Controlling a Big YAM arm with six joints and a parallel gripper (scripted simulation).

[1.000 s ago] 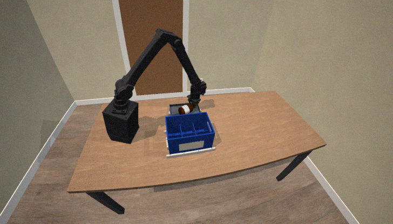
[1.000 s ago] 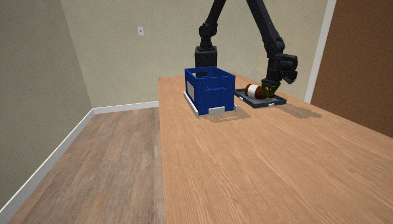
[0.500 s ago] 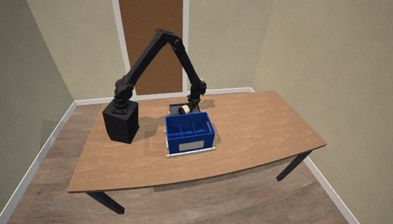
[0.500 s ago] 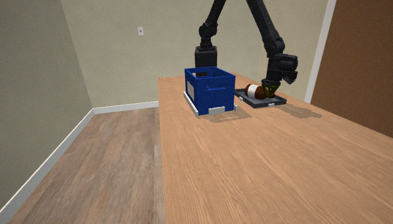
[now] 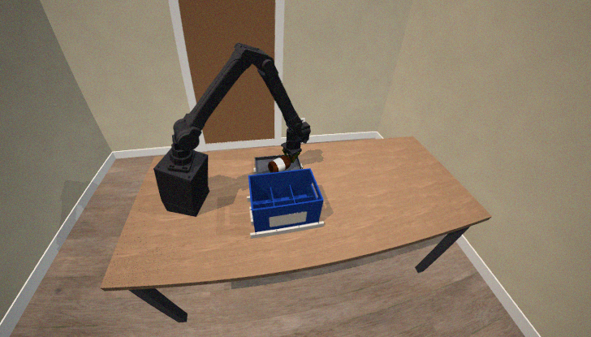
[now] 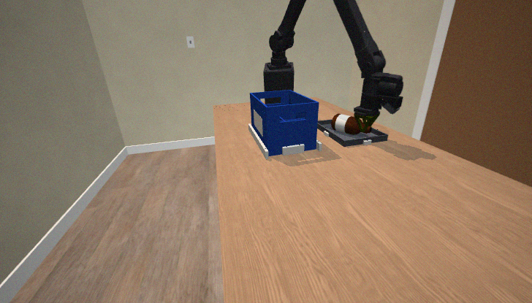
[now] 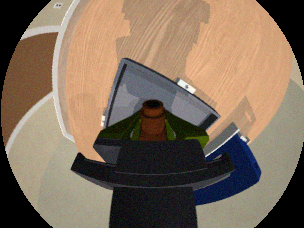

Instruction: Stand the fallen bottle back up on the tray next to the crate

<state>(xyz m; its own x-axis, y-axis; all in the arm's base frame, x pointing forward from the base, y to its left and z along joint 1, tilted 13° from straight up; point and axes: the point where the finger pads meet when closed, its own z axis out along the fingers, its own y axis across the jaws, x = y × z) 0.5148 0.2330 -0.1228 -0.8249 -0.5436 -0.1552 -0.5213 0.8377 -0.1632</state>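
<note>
The brown bottle lies 40 mm behind my hand and 30 mm to the right of it. From my hand the other things lie so: dark grey tray 70 mm behind, 30 mm to the right, 30 mm below; then blue crate 70 mm behind, 330 mm to the right, 50 mm above.
</note>
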